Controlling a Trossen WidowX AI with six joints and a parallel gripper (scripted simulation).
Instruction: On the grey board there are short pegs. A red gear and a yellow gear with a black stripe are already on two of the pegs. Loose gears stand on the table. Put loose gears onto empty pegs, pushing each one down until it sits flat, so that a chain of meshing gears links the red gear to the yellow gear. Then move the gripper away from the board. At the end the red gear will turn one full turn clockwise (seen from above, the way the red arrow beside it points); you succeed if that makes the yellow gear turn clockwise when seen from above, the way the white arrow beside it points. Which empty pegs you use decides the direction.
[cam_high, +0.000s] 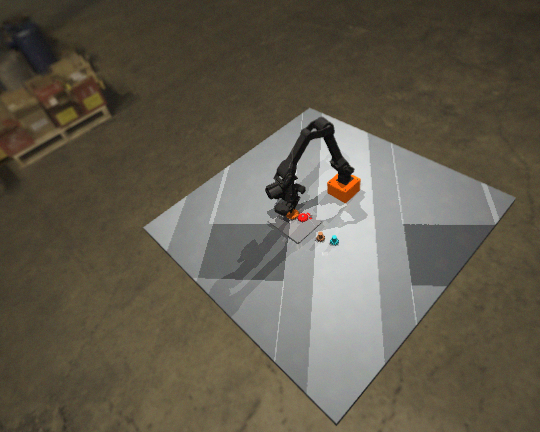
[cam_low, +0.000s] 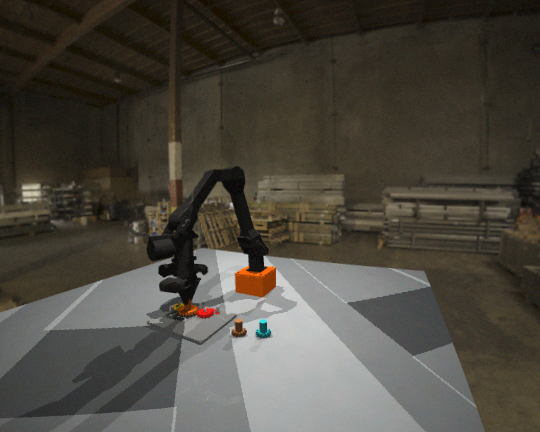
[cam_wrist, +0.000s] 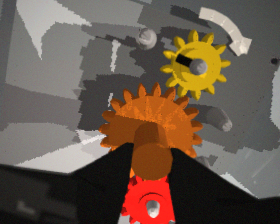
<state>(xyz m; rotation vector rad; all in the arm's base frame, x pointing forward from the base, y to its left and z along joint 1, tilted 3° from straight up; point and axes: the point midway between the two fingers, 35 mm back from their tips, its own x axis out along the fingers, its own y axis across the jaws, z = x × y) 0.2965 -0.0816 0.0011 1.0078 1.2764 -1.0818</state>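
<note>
Now: the yellow gear 1 cm behind my gripper tip, 5 cm to the right of it and 3 cm below it. Round my gripper tip: red gear (2 cm behind, 5 cm to the left, 3 cm below); white arrow (2 cm behind, 8 cm to the right, 3 cm below); orange gear (1 cm below).
</note>
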